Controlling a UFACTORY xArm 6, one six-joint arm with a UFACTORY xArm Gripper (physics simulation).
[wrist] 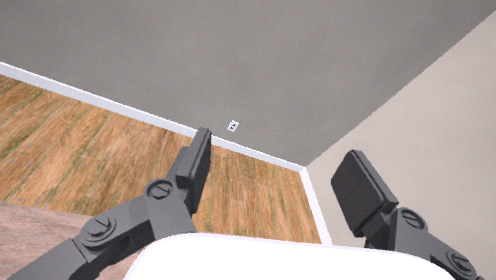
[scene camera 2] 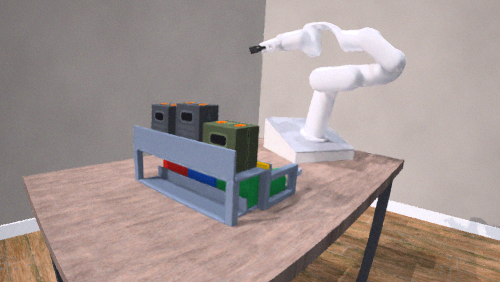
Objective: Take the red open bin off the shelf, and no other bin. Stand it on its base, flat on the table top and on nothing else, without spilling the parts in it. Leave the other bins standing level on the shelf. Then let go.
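Frame: origin at the arm's base, x ahead, y left, z up, level; metres.
Where they show: gripper, between the fingertips: (wrist: 276, 156) (scene camera 2: 257, 48); arm's base, origin of its link: (scene camera 2: 313, 135).
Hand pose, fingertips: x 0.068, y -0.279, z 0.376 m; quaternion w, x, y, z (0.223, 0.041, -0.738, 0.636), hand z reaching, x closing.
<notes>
Things, the pixels of their top centre, and the offset from my fingertips. "spot": a spot on its surface instead. Level surfaces: height alone.
- red bin, centre of its top: (scene camera 2: 194, 150) 0.503 m ahead, 0.131 m left, 0.381 m down
- blue-grey shelf, a spot on its surface: (scene camera 2: 182, 148) spot: 0.681 m ahead, 0.274 m left, 0.324 m down
- blue bin, centre of its top: (scene camera 2: 221, 157) 0.505 m ahead, 0.243 m left, 0.381 m down
- olive box, centre of its top: (scene camera 2: 231, 123) 0.609 m ahead, 0.352 m left, 0.263 m down
- wooden table, height of its surface: 0.462 m down
The red bin (scene camera 2: 175, 168) sits in the blue-grey shelf (scene camera 2: 182, 148) on the table. A strip of its red side shows below the shelf's upper rail in the scene view, beside a blue bin (scene camera 2: 202, 179); its opening and contents are hidden. My gripper (scene camera 2: 252, 49) (wrist: 276, 156) is open and empty, high above the table and well apart from the shelf. The red bin does not show in the wrist view.
Green parts (scene camera 2: 249, 193) and a yellow part (scene camera 2: 263, 165) show at the shelf's near end. Two dark grey boxes (scene camera 2: 164, 118) (scene camera 2: 196, 120) and an olive box (scene camera 2: 231, 140) stand in the shelf's upper part. The robot's base (scene camera 2: 310, 145) is behind, on the wooden table (scene camera 2: 125, 230).
</notes>
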